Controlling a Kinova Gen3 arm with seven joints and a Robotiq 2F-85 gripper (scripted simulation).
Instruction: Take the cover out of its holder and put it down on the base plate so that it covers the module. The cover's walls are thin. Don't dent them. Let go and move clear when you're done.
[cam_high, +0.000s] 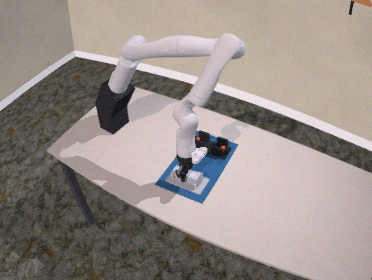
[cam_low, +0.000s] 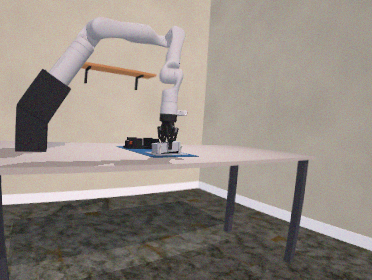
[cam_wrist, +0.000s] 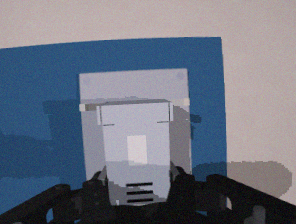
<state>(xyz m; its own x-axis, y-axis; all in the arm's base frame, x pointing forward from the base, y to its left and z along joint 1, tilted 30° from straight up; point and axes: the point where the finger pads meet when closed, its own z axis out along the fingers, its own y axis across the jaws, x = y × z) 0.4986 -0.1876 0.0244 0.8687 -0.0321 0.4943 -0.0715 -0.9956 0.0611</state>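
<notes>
My gripper is now right at the light grey cover.
</notes>
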